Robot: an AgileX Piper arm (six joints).
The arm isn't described. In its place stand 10 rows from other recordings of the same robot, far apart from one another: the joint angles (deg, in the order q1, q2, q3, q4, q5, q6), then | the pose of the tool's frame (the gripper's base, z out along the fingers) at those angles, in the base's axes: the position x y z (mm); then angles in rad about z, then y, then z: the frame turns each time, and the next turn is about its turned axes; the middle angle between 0 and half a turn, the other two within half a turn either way.
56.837 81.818 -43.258 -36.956 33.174 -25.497 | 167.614 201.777 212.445 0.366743 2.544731 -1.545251
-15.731 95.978 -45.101 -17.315 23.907 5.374 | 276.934 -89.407 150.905 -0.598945 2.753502 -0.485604
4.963 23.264 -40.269 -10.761 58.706 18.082 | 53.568 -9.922 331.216 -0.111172 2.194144 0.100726
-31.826 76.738 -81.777 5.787 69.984 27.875 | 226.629 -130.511 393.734 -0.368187 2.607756 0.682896
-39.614 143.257 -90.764 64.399 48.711 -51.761 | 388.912 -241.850 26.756 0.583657 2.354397 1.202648
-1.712 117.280 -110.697 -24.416 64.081 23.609 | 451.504 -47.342 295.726 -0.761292 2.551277 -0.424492
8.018 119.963 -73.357 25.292 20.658 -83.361 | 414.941 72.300 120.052 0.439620 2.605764 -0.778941
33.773 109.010 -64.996 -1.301 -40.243 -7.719 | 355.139 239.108 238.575 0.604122 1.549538 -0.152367
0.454 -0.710 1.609 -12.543 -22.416 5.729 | 47.107 7.910 237.756 0.100141 1.118170 -0.143275
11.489 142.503 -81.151 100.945 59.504 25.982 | 418.560 163.633 37.502 1.313014 1.909040 2.980465
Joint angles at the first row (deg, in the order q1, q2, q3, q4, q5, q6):
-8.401 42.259 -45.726 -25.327 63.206 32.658
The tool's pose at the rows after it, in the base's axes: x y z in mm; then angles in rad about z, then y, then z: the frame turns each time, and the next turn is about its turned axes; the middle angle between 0 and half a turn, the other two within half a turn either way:
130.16 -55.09 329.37 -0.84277 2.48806 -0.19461
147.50 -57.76 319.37 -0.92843 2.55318 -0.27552
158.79 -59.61 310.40 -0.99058 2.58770 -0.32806
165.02 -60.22 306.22 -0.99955 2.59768 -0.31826
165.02 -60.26 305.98 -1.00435 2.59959 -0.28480
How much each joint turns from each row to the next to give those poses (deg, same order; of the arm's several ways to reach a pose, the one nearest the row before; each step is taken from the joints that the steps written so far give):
-0.002 7.175 -2.609 0.001 2.495 0.775
0.000 5.094 -0.668 0.050 0.623 1.068
0.001 3.302 -0.001 -0.193 -0.250 1.359
0.003 1.544 0.000 0.046 -0.847 1.587
-0.001 0.060 0.000 0.001 0.124 2.175

